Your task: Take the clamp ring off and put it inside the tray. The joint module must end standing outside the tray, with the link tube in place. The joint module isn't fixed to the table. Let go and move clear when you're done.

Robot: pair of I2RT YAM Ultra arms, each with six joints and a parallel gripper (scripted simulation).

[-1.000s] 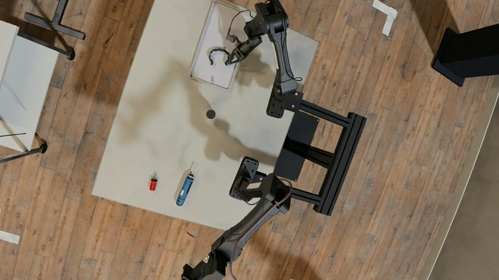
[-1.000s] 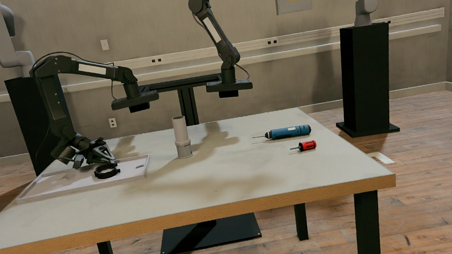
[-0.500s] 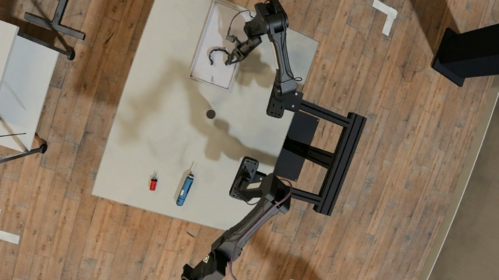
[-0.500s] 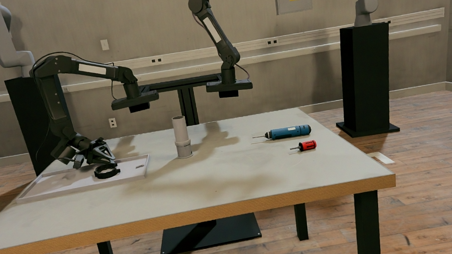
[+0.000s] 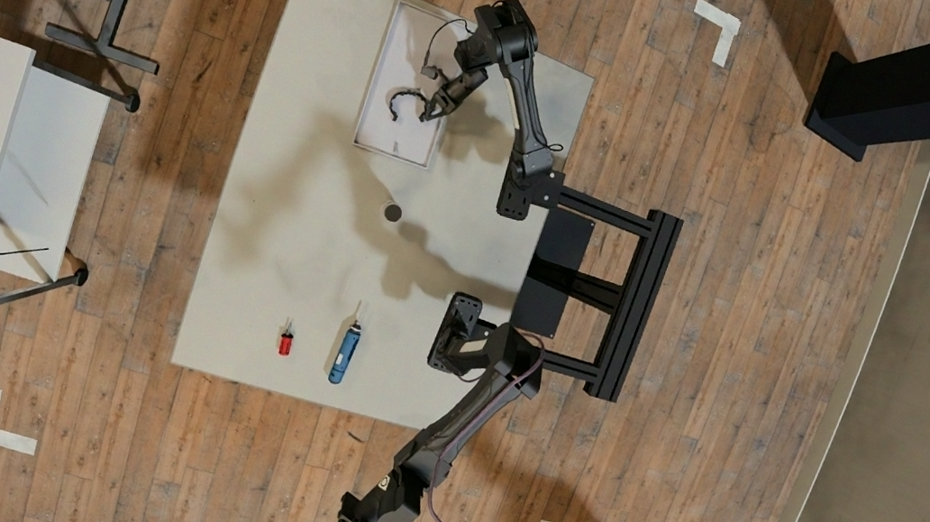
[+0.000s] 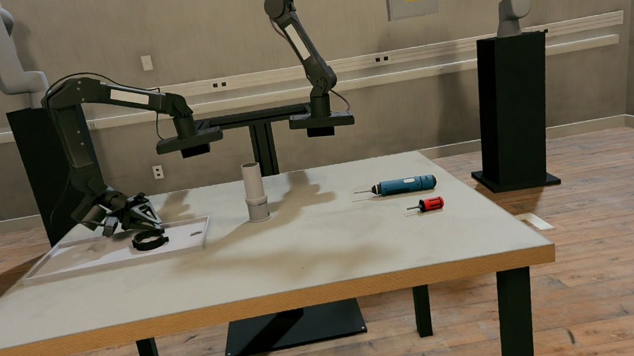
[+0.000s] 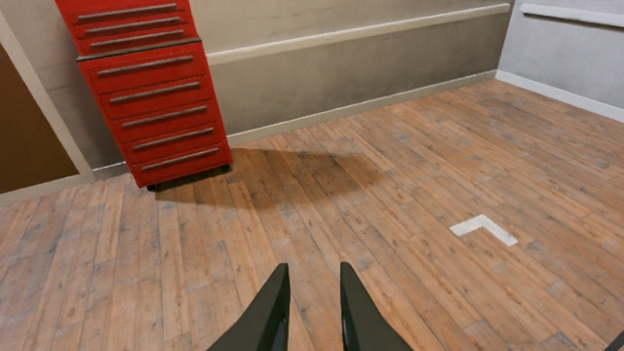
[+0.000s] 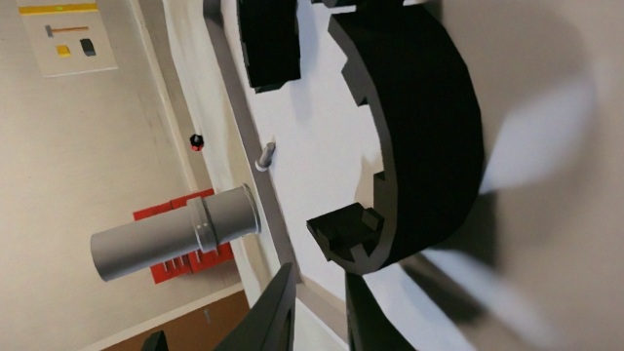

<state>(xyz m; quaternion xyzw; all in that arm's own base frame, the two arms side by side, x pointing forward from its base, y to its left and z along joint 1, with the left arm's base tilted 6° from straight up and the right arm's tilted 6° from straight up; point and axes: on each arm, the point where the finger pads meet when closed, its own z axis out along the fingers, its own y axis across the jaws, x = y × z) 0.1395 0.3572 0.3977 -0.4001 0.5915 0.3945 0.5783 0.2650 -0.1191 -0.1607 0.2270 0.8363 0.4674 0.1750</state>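
Observation:
The black clamp ring is 6 cm ahead of my right hand, 1 cm to the right of it and 2 cm below it. Also, from my right hand: white tray (7 cm ahead, 7 cm to the right, 3 cm below); small screw (5 cm ahead, 12 cm to the left, 2 cm below); grey joint module (1 cm behind, 28 cm to the left).

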